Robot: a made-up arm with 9 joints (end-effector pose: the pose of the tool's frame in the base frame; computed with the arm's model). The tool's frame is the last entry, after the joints. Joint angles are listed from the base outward.
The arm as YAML. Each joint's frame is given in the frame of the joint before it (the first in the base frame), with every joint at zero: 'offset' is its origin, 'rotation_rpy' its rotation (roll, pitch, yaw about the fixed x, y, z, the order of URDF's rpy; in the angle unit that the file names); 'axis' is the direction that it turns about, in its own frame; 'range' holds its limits. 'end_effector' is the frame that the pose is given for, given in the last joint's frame.
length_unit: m
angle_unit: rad
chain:
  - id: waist
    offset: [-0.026, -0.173, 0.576]
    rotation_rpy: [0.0, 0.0, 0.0]
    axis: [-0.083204, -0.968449, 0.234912]
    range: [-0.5, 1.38]
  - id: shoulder
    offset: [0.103, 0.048, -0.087]
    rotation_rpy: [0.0, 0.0, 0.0]
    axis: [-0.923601, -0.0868, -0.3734]
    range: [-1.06, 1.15]
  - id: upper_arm
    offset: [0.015, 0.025, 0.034]
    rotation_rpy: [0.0, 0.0, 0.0]
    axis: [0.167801, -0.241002, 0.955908]
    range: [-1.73, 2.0]
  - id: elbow
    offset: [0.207, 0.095, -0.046]
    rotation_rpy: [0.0, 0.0, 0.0]
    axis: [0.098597, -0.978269, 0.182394]
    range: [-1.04, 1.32]
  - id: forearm
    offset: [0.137, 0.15, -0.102]
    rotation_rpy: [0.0, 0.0, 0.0]
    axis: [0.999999, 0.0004, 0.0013]
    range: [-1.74, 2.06]
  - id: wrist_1
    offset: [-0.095, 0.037, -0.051]
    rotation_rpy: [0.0, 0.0, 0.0]
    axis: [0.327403, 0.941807, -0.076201]
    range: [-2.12, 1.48]
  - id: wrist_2
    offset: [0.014, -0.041, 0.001]
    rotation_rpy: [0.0, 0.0, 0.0]
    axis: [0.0, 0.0, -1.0]
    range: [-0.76, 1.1]
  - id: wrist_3
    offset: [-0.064, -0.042, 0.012]
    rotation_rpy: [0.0, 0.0, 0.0]
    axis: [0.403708, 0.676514, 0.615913]
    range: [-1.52, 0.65]
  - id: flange
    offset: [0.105, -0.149, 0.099]
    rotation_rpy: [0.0, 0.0, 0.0]
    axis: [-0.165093, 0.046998, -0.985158]
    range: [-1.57, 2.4]
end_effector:
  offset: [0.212, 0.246, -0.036]
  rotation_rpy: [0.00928, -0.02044, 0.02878]
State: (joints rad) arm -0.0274 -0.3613 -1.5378 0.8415 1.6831 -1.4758 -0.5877 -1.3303 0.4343
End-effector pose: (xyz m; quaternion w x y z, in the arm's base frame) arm -0.0317 -0.0508 0.2105 0.1915 0.0454 0.7415 0.6414
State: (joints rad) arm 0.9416 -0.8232 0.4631 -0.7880 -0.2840 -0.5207 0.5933 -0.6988 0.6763
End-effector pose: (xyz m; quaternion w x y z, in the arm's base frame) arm -0.0203 0.0192 0.9807 0.7453 0.2304 -0.5735 -0.2501
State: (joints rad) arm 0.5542 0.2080 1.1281 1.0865 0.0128 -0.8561 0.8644 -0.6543 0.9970
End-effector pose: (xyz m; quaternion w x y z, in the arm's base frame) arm 0.3482 -0.0192 0.4742 0.3722 0.8915 -0.1814 -0.1840
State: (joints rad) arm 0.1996 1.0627 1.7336 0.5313 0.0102 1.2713 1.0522 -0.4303 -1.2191
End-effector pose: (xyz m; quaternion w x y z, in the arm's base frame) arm -0.0803 0.2594 0.0962 0.6874 -0.4000 0.3304 0.5082
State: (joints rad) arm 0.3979 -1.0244 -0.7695 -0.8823 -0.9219 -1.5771 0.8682 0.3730 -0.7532
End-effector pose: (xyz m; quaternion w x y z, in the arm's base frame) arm 0.1423 0.2885 0.6633 0.7986 0.0681 -0.2285 0.5526
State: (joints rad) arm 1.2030 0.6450 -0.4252 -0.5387 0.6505 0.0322 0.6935 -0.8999 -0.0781
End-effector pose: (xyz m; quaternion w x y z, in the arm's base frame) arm 0.2548 -0.2539 0.8914 0.4909 0.1566 -0.3299 -0.7910
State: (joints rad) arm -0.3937 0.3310 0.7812 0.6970 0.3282 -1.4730 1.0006 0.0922 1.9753
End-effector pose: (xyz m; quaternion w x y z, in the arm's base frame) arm 0.3420 -0.0590 -0.0262 0.3088 0.6810 0.1813 -0.6387
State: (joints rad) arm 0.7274 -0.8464 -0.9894 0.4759 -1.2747 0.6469 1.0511 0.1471 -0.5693
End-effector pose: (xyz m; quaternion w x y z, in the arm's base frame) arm 0.5650 -0.0002 0.6784 0.8635 -0.1172 -0.0078 -0.4905
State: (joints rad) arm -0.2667 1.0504 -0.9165 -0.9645 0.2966 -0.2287 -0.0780 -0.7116 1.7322
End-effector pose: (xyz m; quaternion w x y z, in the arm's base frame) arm -0.0416 -0.1911 0.7447 0.3642 0.3980 0.2593 0.8010
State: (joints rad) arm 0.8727 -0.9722 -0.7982 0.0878 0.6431 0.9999 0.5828 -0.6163 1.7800
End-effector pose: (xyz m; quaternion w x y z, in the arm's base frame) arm 0.3940 -0.1208 0.3080 0.5721 -0.2018 0.4708 -0.6405
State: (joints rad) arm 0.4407 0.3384 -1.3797 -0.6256 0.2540 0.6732 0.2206 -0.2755 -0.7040
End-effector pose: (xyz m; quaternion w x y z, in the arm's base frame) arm 0.4448 -0.4414 0.4365 0.7145 0.4231 0.0467 -0.5552
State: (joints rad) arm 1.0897 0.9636 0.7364 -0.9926 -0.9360 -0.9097 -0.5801 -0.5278 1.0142
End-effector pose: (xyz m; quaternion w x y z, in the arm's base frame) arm 0.6044 0.4431 0.5004 0.3597 -0.7352 -0.5623 0.1177
